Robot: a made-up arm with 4 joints. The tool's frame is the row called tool. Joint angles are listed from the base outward. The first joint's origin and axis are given. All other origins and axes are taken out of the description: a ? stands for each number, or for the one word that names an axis. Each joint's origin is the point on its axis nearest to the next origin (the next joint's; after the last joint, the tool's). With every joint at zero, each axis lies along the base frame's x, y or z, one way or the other. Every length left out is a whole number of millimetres.
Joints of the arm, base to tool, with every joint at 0 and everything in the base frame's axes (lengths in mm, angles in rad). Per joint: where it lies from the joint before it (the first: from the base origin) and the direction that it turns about. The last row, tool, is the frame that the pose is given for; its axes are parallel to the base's.
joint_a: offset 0 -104 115 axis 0 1 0
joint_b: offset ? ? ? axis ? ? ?
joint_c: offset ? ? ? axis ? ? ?
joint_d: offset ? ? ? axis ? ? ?
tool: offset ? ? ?
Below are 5 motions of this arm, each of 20 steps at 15 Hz.
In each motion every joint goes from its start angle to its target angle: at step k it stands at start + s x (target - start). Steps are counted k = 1, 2, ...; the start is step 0. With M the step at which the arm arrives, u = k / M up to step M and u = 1 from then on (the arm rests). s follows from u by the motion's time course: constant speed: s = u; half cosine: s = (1 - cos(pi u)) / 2; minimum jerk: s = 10 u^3 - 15 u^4 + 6 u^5.
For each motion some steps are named. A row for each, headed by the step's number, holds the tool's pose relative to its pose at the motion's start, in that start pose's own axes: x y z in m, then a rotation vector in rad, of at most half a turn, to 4 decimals.
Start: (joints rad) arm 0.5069 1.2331 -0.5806 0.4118
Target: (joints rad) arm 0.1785 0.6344 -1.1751 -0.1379
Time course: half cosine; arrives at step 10
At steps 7, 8, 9, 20:
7: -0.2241 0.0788 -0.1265 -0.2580 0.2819 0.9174
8: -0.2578 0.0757 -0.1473 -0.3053 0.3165 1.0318
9: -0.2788 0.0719 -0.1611 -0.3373 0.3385 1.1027
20: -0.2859 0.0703 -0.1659 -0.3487 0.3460 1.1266

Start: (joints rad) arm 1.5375 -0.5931 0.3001 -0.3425
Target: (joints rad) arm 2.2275 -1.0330 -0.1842 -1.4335
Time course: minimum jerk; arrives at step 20
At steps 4, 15, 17, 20:
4: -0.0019 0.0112 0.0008 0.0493 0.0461 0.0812
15: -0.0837 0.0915 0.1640 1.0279 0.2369 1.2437
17: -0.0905 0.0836 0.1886 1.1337 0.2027 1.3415
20: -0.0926 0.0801 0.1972 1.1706 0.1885 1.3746

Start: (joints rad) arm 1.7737 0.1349 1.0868 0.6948
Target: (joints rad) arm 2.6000 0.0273 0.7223 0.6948
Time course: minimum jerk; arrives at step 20
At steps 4, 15, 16, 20:
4: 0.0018 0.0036 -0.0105 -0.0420 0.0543 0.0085
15: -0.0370 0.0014 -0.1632 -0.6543 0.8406 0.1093
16: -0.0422 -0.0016 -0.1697 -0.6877 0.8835 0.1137
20: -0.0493 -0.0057 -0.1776 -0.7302 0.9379 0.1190

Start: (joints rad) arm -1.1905 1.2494 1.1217 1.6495
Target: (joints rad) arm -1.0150 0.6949 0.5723 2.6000
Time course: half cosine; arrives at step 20
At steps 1, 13, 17, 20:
1: -0.0001 -0.0008 0.0002 -0.0039 0.0023 -0.0034
13: -0.0136 -0.0949 0.0600 -0.5225 0.0447 -0.3404
17: -0.0149 -0.1195 0.0906 -0.6728 -0.0335 -0.4111
20: -0.0150 -0.1250 0.0989 -0.7075 -0.0592 -0.4261

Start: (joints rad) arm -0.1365 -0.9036 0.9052 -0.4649
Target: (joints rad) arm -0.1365 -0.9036 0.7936 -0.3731
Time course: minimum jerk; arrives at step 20
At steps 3, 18, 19, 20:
3: 0.0003 -0.0004 -0.0006 0.0013 0.0027 -0.0024
18: 0.0089 -0.0144 -0.0230 0.0451 0.1011 -0.0909
19: 0.0089 -0.0145 -0.0232 0.0454 0.1019 -0.0916
20: 0.0090 -0.0145 -0.0232 0.0454 0.1020 -0.0917

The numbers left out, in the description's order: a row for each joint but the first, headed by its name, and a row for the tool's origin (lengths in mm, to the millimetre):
joint_b: xyz -89 0 -46, axis 0 0 -1
joint_c: xyz 68 333 0, axis 0 -1 0
joint_d: xyz 103 0 95, axis 0 0 -1
tool: xyz 112 12 0

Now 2 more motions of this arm.
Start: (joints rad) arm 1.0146 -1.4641 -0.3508 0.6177
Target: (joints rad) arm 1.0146 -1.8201 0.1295 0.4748
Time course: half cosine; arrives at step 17
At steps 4, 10, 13, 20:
4: -0.0232 0.0019 0.0079 0.0238 -0.0598 0.0628
10: -0.1194 -0.0060 0.0330 0.1276 -0.2808 0.3134
13: -0.1652 -0.0185 0.0411 0.1817 -0.3767 0.4311
20: -0.1907 -0.0281 0.0447 0.2140 -0.4288 0.4974

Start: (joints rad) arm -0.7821 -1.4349 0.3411 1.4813
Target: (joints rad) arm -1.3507 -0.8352 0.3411 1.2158
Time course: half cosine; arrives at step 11
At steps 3, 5, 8, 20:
3: 0.0107 0.0152 -0.0323 0.0041 -0.1267 -0.0194
5: 0.0352 0.0367 -0.0725 0.0183 -0.3137 -0.0493
8: 0.0870 0.0669 -0.1108 0.0598 -0.5997 -0.0985
20: 0.1115 0.0784 -0.1170 0.0854 -0.7208 -0.1210

